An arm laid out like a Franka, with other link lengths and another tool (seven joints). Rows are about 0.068 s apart.
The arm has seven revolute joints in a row. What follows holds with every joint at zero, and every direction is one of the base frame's. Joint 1 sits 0.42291 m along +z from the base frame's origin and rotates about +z. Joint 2 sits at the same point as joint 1 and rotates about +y. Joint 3 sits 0.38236 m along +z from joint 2 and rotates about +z. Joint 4 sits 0.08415 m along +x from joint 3 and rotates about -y. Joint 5 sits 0.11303 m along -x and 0.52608 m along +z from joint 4 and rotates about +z. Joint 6 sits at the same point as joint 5 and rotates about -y. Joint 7 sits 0.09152 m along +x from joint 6 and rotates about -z. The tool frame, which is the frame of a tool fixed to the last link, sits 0.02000 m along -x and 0.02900 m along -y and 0.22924 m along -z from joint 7; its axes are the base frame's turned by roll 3.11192, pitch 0.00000 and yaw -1.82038 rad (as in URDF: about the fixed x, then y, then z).
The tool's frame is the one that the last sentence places.
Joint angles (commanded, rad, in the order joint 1, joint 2, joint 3, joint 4, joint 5, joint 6, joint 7), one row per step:
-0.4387 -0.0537 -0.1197 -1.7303 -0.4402 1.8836 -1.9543
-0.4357 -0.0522 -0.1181 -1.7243 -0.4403 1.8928 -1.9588
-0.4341 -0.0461 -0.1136 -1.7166 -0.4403 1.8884 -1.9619
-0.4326 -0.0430 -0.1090 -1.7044 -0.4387 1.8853 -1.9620
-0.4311 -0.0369 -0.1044 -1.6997 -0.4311 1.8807 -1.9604
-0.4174 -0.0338 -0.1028 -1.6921 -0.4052 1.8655 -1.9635
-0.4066 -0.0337 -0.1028 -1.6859 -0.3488 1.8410 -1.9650
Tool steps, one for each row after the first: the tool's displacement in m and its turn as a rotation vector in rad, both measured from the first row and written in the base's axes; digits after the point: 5 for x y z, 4 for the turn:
0.00518 0.00204 0.00450 -0.0066 -0.0089 0.0124
0.00950 0.00488 0.00464 -0.0063 -0.0049 0.0194
0.01382 0.00793 0.01035 -0.0088 -0.0108 0.0241
0.01826 0.01199 0.00774 -0.0003 -0.0102 0.0261
0.02571 0.02518 0.00629 0.0259 -0.0136 0.0356
0.03056 0.04118 0.00256 0.0821 -0.0267 0.0338

